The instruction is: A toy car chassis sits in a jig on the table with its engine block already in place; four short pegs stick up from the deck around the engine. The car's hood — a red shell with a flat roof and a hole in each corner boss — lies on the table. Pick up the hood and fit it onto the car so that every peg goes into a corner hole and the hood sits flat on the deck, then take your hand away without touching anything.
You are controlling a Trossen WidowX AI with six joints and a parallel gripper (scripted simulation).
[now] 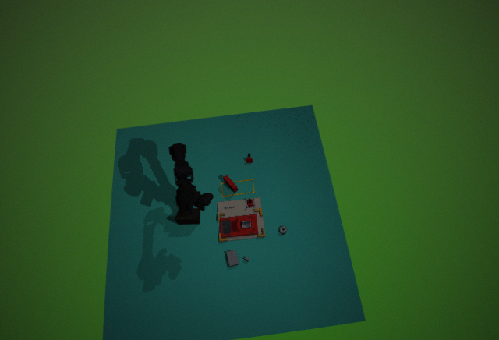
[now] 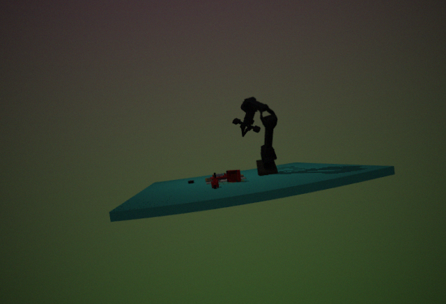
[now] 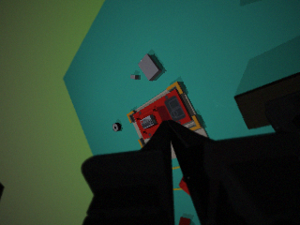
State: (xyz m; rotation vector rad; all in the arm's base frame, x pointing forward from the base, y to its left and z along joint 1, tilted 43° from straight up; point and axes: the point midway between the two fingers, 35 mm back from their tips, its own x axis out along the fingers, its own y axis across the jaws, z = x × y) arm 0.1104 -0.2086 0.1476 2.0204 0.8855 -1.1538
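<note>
Now: the red hood 120 mm ahead of my gripper tip, 220 mm to the left of it and 240 mm below it. Round my gripper tip: grey jig (170 mm ahead, 10 mm to the left, 260 mm below); then grey engine block (190 mm ahead, 20 mm to the right, 250 mm below).
</note>
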